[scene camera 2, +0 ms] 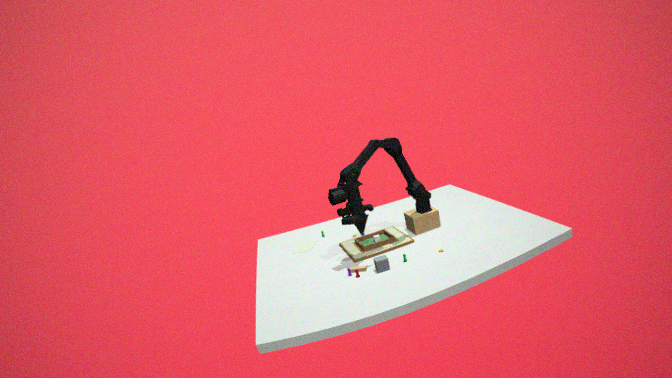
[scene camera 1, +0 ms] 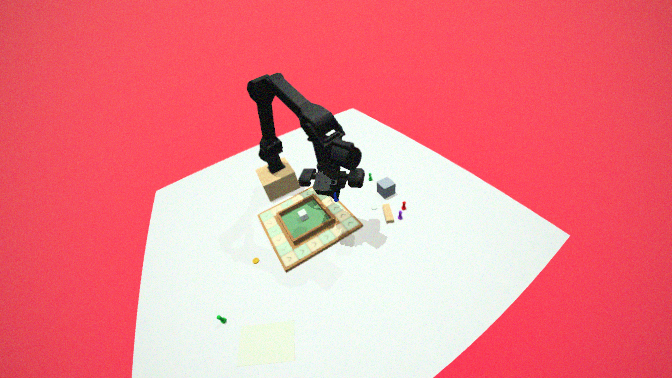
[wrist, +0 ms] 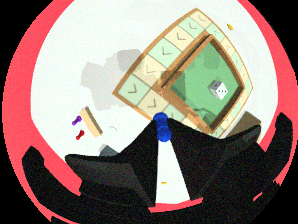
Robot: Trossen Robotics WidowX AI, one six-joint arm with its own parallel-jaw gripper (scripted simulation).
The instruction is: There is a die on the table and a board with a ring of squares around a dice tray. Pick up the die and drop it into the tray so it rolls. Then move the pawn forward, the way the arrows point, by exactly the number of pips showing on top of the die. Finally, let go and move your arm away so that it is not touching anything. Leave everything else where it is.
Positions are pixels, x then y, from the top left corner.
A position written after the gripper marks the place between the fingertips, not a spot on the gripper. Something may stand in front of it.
The gripper (scene camera 1: 336, 198) carries a blue pawn.
